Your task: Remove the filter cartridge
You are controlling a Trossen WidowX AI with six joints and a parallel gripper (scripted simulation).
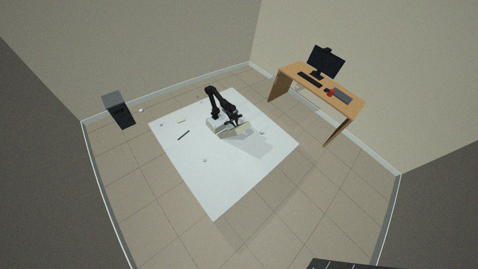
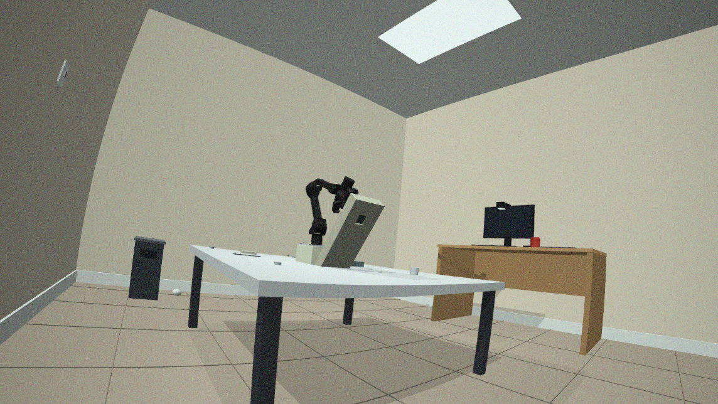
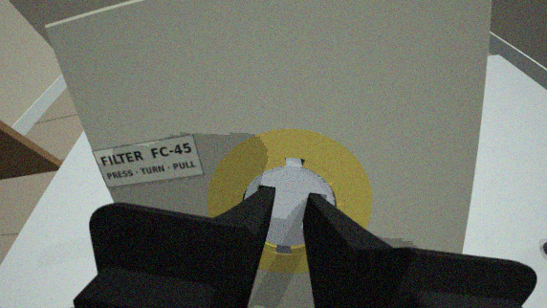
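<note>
The grey round filter cartridge lies 1 cm below my gripper tip and 1 cm ahead of it. From my gripper tip the other things lie so: small beige block (66 cm behind, 27 cm below, 23 cm to the right); grey square tray (38 cm behind, 33 cm to the left, 27 cm below).
</note>
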